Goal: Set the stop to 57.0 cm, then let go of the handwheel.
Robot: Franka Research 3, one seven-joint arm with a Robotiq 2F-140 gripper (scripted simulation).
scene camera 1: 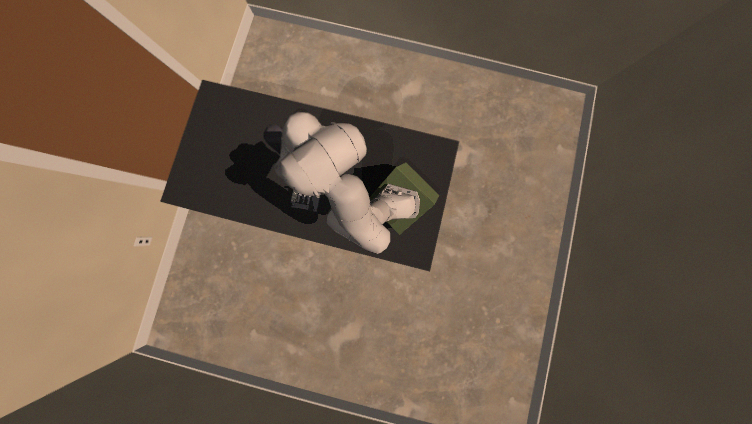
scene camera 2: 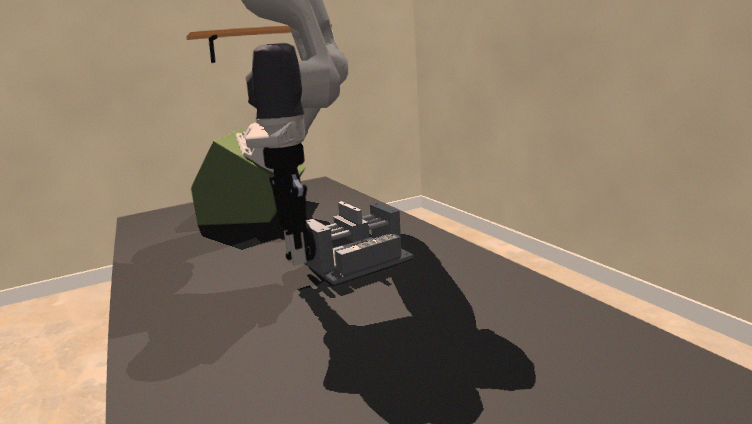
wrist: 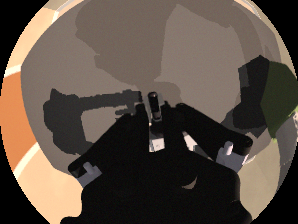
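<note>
Gripper [scene camera 2: 297, 261]. Wrist view, gripper [wrist: 154, 101].
</note>
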